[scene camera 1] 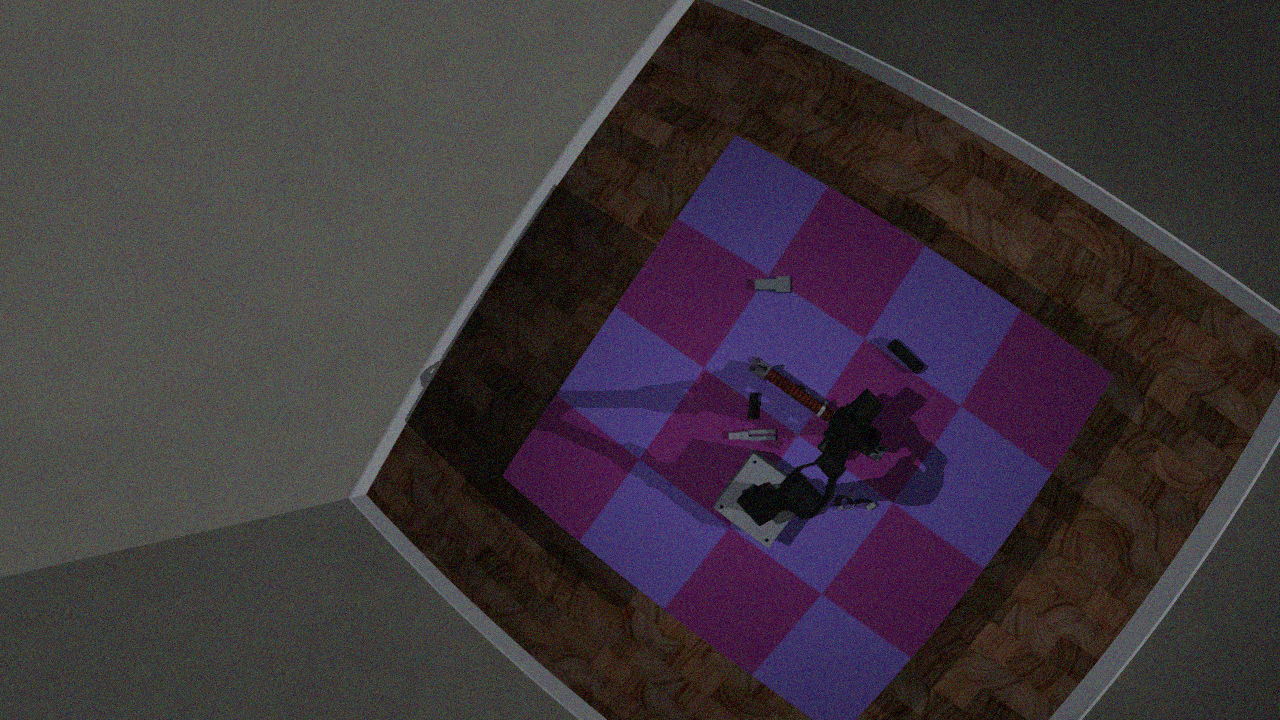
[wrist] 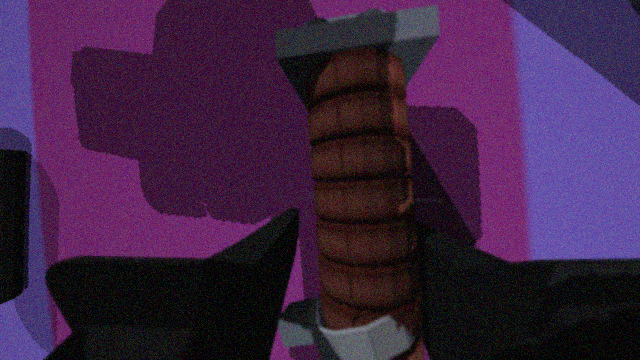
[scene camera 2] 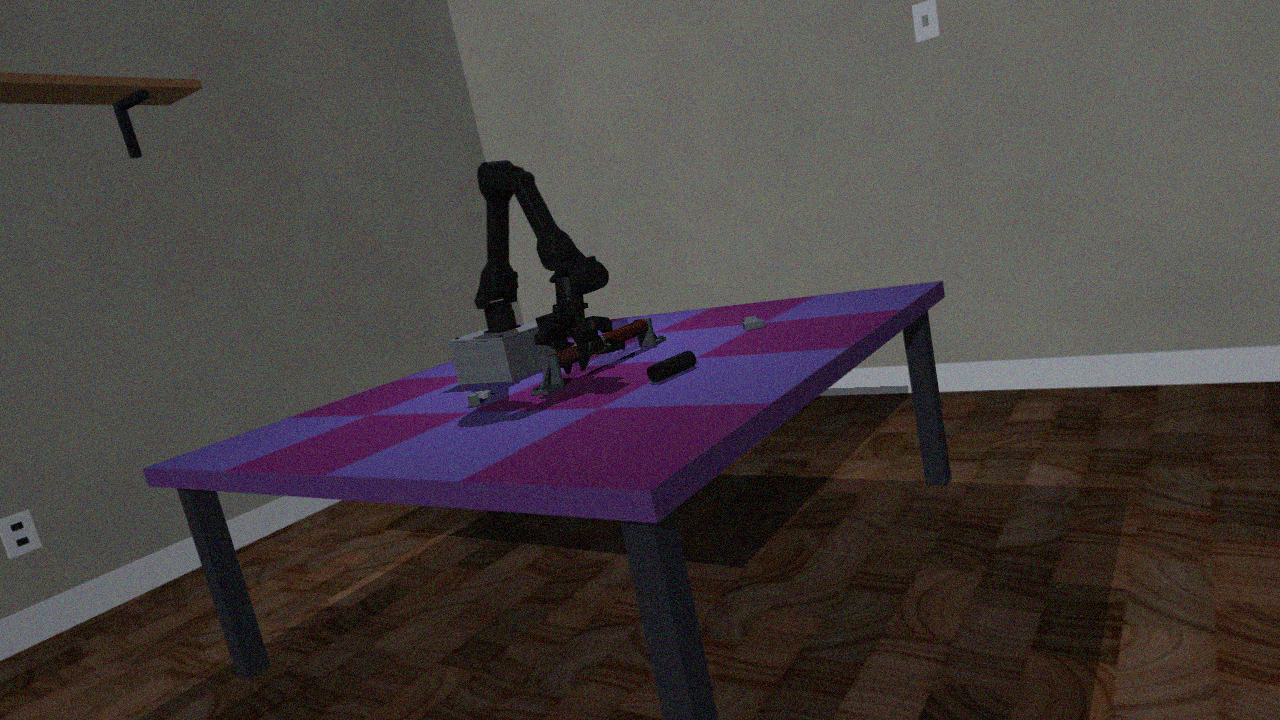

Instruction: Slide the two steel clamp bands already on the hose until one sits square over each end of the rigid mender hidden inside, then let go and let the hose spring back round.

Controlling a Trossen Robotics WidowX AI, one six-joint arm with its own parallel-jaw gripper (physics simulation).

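Note:
The ribbed red-brown hose (scene camera 1: pixel 792 389) (scene camera 2: pixel 628 333) (wrist: pixel 362 200) spans two grey end posts; the far post (scene camera 1: pixel 760 367) (scene camera 2: pixel 648 334) is on the left in scene camera 1, the near post (scene camera 2: pixel 550 374) (wrist: pixel 350 37) is at the top of the wrist view. My gripper (scene camera 2: pixel 575 358) (wrist: pixel 339 216) is shut on one steel band (wrist: pixel 367 340), partly closed across the hose. The band's lug (wrist: pixel 297 334) lies against the left finger; several ribs show between band and near post. A pale band (scene camera 1: pixel 823 410) shows on the hose beside my gripper. The mender is hidden.
A black cylinder (scene camera 1: pixel 906 355) (scene camera 2: pixel 671 366) (wrist: pixel 12 225) lies beside the hose. A grey piece (scene camera 1: pixel 772 284) (scene camera 2: pixel 753 323) lies farther off. A small black block (scene camera 1: pixel 754 405) and a grey tool (scene camera 1: pixel 751 436) lie near the arm's base (scene camera 1: pixel 754 467) (scene camera 2: pixel 492 360). Small metal parts (scene camera 2: pixel 480 397) lie beside it.

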